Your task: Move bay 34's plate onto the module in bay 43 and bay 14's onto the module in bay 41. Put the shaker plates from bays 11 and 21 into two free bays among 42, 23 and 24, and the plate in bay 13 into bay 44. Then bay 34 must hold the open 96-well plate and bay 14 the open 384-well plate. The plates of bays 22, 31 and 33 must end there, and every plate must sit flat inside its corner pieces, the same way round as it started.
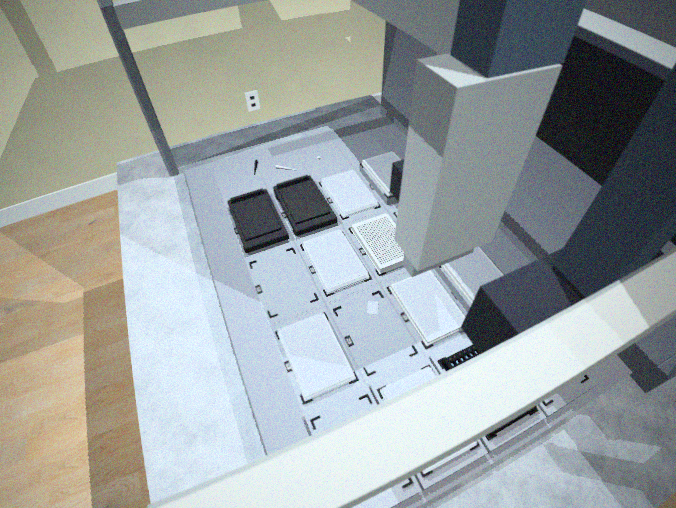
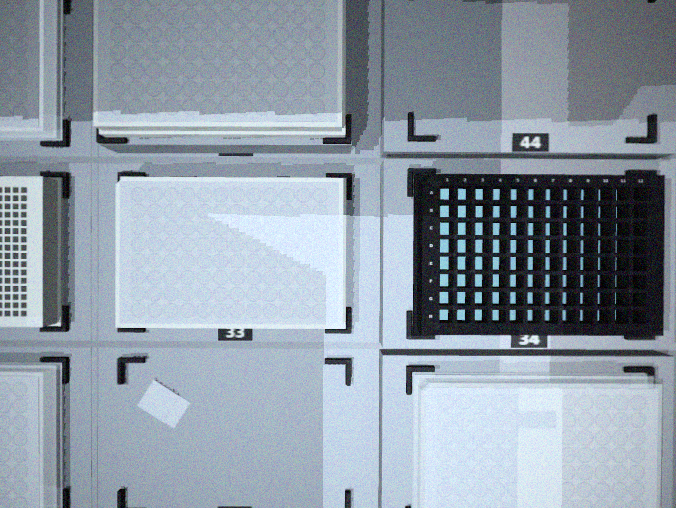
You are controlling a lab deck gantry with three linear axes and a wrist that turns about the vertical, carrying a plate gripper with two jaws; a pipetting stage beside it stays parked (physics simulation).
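Where they show: robot's base at its link origin: (image 1: 231, 211).
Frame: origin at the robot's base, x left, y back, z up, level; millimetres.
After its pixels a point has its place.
A black open 96-well plate with blue wells (image 1: 460, 357) @[x 241, y -504, z 28 mm] (image 2: 538, 254) @[x 257, y -554, z 29 mm] sits inside bay 34's corner pieces. A white lidded plate (image 2: 218, 60) @[x 353, y -391, z 33 mm] stands raised in bay 43. White plates stand in bay 33 (image 1: 428, 308) @[x 250, y -401, z 14 mm] (image 2: 229, 251) @[x 258, y -392, z 14 mm], bay 24 (image 2: 486, 447) @[x 158, y -528, z 29 mm], bay 13 (image 1: 316, 357) @[x 42, y -403, z 14 mm], bay 22 (image 1: 336, 261) @[x 149, y -239, z 14 mm] and bay 31 (image 1: 348, 192) @[x 253, y -72, z 14 mm]. The open 384-well plate (image 1: 375, 240) @[x 241, y -224, z 14 mm] (image 2: 13, 251) @[x 257, y -274, z 15 mm] is in bay 32. Dark empty modules fill bay 11 (image 1: 256, 218) @[x 43, y -72, z 23 mm] and bay 21 (image 1: 304, 202) @[x 150, y -70, z 24 mm]. Bay 44 holds no plate. My gripper's dark body (image 1: 508, 305) @[x 140, y -573, z 351 mm] hangs near bay 34; its jaws are hidden.
A small white paper piece (image 1: 372, 306) @[x 170, y -349, z 1 mm] (image 2: 163, 403) @[x 169, y -351, z 1 mm] lies in bay 23. A large grey housing (image 1: 469, 163) @[x 164, y -478, z 398 mm] hides part of the back bays. A pale beam (image 1: 415, 420) @[x 29, y -619, z 400 mm] crosses the foreground. Bay 41's plate (image 1: 382, 168) @[x 350, y -50, z 33 mm] stands partly behind the housing.
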